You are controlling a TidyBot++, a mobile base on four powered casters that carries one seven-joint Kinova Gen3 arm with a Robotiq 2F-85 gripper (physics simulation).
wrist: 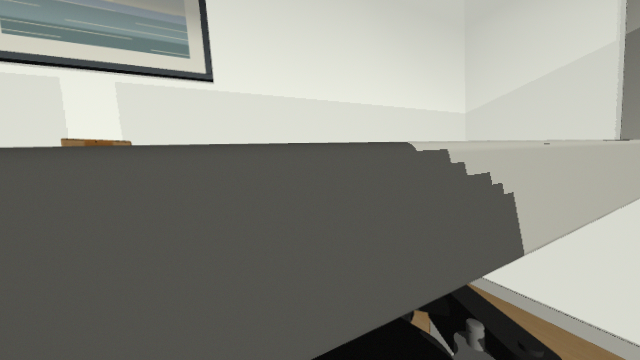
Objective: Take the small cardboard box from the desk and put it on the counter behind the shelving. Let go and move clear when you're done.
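Places are measured from the arm's base along level axes (x back, y right, z up), in metres.
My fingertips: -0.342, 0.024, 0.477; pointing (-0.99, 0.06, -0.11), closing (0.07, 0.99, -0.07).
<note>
Behind a point stands the place of what it marks, as x, y, z.
The small cardboard box [96, 142] @(-0.465, -0.241, 0.599) shows as a thin brown strip in the wrist view, at the left, above the desk's near edge. Its lower part is hidden by the edge. The desk [240, 215] fills much of the view as a grey band very close to the camera, dark on the left and pale at the right. Part of my gripper's black right-hand linkage shows at the bottom right, below the desk edge. My gripper is open; its fingertips are hidden behind the desk edge. The box lies beyond the edge, apart from the gripper. The counter and the shelving do not show.
A framed seascape picture [207, 45] @(-0.928, -0.287, 1.006) hangs on the wall [325, 65] @(-1.100, 0.163, 1.020) at the upper left. A room corner stands right of centre, with a window's edge at the far right. A baseboard [560, 313] @(-0.998, 1.337, -0.316) and wooden floor [537, 320] @(-1.055, 1.281, -0.397) show at the lower right.
</note>
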